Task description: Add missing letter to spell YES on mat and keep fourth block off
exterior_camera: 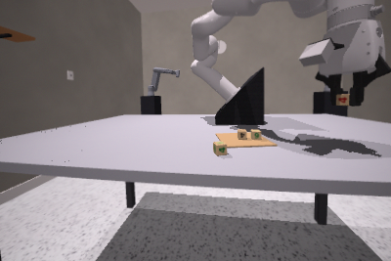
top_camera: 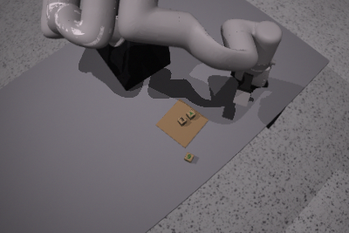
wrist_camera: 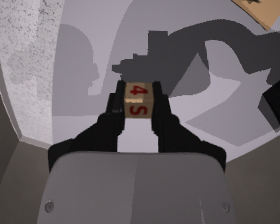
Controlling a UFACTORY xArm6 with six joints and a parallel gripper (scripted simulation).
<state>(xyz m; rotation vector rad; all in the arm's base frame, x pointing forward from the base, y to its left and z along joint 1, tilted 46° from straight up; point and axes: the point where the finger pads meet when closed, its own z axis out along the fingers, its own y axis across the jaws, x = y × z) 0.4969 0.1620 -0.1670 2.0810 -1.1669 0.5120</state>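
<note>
Right now the mat is 7 cm behind my hand, 22 cm to the right of it and 13 cm below it.
</note>
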